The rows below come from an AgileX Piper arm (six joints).
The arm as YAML. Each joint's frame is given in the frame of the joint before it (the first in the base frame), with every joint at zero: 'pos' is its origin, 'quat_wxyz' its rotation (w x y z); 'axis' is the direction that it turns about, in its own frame. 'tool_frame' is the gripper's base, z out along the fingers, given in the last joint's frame.
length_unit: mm
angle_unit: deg
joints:
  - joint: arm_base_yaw
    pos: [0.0, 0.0, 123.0]
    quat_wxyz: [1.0, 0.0, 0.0, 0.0]
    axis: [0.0, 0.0, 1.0]
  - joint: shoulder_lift
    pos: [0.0, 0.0, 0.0]
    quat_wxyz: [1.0, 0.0, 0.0, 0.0]
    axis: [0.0, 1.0, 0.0]
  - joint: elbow
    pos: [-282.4, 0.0, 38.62]
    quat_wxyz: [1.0, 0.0, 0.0, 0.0]
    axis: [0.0, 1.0, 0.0]
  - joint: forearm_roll
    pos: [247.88, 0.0, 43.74]
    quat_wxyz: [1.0, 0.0, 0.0, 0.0]
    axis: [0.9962, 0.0, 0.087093]
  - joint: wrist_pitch
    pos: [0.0, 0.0, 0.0]
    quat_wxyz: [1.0, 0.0, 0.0, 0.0]
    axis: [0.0, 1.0, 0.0]
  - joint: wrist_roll
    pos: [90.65, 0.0, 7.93]
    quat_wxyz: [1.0, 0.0, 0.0, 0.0]
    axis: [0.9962, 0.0, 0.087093]
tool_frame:
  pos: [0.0, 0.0, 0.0]
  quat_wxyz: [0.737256, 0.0, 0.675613, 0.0]
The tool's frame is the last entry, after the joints.
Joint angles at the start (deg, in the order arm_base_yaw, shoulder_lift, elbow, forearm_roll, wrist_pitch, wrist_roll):
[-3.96, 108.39, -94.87, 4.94, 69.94, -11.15]
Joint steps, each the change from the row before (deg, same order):
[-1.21, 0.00, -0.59, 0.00, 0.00, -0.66]
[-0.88, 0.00, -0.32, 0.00, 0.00, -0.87]
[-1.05, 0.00, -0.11, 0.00, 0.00, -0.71]
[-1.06, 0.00, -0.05, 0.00, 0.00, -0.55]
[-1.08, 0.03, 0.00, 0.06, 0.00, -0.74]
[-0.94, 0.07, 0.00, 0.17, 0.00, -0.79]
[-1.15, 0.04, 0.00, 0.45, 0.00, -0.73]
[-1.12, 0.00, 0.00, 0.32, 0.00, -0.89]
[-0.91, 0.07, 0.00, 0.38, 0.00, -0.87]
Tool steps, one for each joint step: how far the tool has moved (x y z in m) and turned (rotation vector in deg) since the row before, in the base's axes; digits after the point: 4 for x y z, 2 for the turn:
[0.0005, -0.0084, 0.0028, -0.19, -0.63, -0.57]
[0.0001, -0.0061, 0.0015, -0.22, -0.37, -0.03]
[-0.0005, -0.0073, 0.0005, -0.17, -0.15, -0.36]
[-0.0008, -0.0073, 0.0002, -0.13, -0.08, -0.53]
[-0.0009, -0.0073, -0.0002, -0.11, -0.01, -0.37]
[-0.0007, -0.0062, -0.0005, 0.00, 0.00, -0.19]
[-0.0011, -0.0072, -0.0002, 0.28, -0.08, -0.50]
[-0.0013, -0.0072, 0.0000, 0.10, -0.11, -0.30]
[-0.0010, -0.0057, -0.0004, 0.18, -0.06, -0.12]

